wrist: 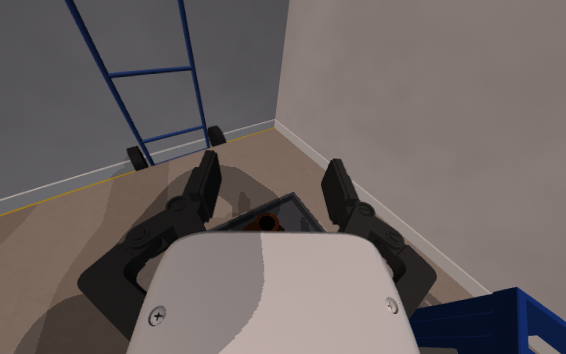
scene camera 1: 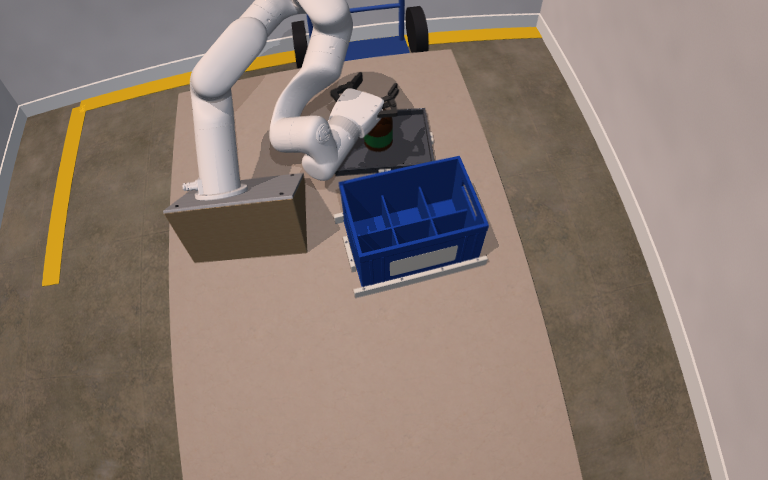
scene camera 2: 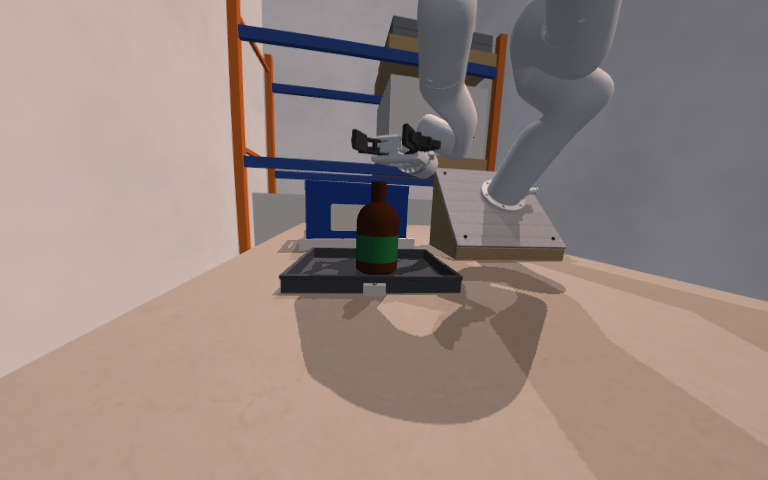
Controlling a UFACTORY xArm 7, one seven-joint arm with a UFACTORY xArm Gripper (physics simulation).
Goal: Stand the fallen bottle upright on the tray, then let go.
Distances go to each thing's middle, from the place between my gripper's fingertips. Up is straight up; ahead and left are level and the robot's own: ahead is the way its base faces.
Labels:
Now: hand 1 cm to the left of the dark grey tray [scene camera 2: 321,269] and 22 cm above it. The rest, counted from my hand: blue divided crate [scene camera 1: 405,221] (1 cm ahead, 31 cm to the right, 14 cm below).

